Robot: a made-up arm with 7 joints.
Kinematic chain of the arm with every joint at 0, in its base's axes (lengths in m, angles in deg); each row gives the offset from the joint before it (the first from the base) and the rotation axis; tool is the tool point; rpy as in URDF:
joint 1: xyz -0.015 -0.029 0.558 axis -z
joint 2: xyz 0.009 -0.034 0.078 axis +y
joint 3: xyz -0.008 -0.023 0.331 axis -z
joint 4: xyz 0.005 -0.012 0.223 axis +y
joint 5: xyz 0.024 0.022 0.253 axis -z
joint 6: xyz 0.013 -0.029 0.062 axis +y
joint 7: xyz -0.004 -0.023 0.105 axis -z
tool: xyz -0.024 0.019 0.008 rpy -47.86 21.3 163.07
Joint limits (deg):
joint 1: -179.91..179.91
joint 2: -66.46..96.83
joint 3: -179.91..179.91
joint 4: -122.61..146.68
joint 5: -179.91..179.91
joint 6: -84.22..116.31
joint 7: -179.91..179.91
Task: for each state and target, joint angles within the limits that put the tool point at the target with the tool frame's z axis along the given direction. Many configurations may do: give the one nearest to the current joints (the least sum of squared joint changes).
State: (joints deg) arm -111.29 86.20 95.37 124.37 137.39 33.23 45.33
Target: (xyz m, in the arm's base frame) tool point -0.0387 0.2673 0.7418 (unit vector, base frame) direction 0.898 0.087 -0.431
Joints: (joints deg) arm -142.13 96.83 142.01 146.68 157.44 -13.65 3.84
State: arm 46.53 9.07 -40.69 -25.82 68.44 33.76 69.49
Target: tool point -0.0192 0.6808 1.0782 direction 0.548 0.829 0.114
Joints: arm 101.75 -31.99 -4.72 -63.56 81.38 25.54 75.79
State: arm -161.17 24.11 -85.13 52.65 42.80 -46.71 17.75
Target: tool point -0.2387 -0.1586 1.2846 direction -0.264 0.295 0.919
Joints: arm -144.91 29.56 -118.91 90.83 46.09 -54.71 3.40
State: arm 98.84 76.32 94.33 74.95 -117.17 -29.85 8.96
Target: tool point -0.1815 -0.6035 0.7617 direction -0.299 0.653 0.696
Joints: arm 60.65 88.43 98.51 101.00 -103.15 -34.08 15.62
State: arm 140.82 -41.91 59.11 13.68 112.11 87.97 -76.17
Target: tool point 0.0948 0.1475 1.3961 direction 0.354 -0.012 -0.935
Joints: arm 103.60 -0.06 36.89 -26.86 138.98 116.31 -73.75
